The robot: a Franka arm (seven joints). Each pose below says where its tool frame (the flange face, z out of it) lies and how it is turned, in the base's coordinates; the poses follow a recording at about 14 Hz.
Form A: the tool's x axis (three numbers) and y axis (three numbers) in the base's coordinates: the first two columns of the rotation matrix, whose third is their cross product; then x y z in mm.
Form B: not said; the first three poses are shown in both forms.
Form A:
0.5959, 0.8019, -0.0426, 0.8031, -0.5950, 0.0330, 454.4, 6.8, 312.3
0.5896, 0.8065, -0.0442, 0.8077, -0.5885, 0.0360, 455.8, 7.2, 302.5
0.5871, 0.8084, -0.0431, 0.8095, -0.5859, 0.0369, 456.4, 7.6, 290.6
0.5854, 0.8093, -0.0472, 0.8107, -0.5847, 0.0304, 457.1, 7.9, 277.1
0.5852, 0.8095, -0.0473, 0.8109, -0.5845, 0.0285, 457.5, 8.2, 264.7
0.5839, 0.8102, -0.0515, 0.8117, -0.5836, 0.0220, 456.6, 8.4, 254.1
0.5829, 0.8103, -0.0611, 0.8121, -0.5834, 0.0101, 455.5, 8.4, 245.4
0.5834, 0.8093, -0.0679, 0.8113, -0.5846, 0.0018, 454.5, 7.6, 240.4
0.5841, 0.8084, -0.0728, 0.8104, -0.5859, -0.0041, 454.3, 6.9, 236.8
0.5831, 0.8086, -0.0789, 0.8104, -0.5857, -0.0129, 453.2, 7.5, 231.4
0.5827, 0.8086, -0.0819, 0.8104, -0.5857, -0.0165, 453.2, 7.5, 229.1
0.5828, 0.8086, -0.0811, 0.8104, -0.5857, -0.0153, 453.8, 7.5, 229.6
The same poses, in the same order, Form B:
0.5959, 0.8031, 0.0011, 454.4; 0.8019, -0.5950, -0.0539, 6.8; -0.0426, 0.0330, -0.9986, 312.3; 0, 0, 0, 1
0.5896, 0.8077, 0.0030, 455.8; 0.8065, -0.5885, -0.0569, 7.2; -0.0442, 0.0360, -0.9984, 302.5; 0, 0, 0, 1
0.5871, 0.8095, 0.0046, 456.4; 0.8084, -0.5859, -0.0566, 7.6; -0.0431, 0.0369, -0.9984, 290.6; 0, 0, 0, 1
0.5854, 0.8107, -0.0030, 457.1; 0.8093, -0.5847, -0.0561, 7.9; -0.0472, 0.0304, -0.9984, 277.1; 0, 0, 0, 1
0.5852, 0.8109, -0.0046, 457.5; 0.8095, -0.5845, -0.0550, 8.2; -0.0473, 0.0285, -0.9985, 264.7; 0, 0, 0, 1
0.5839, 0.8117, -0.0122, 456.6; 0.8102, -0.5836, -0.0546, 8.4; -0.0515, 0.0220, -0.9984, 254.1; 0, 0, 0, 1
0.5829, 0.8121, -0.0275, 455.5; 0.8103, -0.5834, -0.0555, 8.4; -0.0611, 0.0101, -0.9981, 245.4; 0, 0, 0, 1
0.5834, 0.8113, -0.0382, 454.5; 0.8093, -0.5846, -0.0561, 7.6; -0.0679, 0.0018, -0.9976, 240.4; 0, 0, 0, 1
0.5841, 0.8104, -0.0460, 454.3; 0.8084, -0.5859, -0.0566, 6.9; -0.0728, -0.0041, -0.9974, 236.8; 0, 0, 0, 1
0.5831, 0.8104, -0.0566, 453.2; 0.8086, -0.5857, -0.0564, 7.5; -0.0789, -0.0129, -0.9968, 231.4; 0, 0, 0, 1
0.5827, 0.8104, -0.0613, 453.2; 0.8086, -0.5857, -0.0568, 7.5; -0.0819, -0.0165, -0.9966, 229.1; 0, 0, 0, 1
0.5828, 0.8104, -0.0599, 453.8; 0.8086, -0.5857, -0.0568, 7.5; -0.0811, -0.0153, -0.9966, 229.6; 0, 0, 0, 1

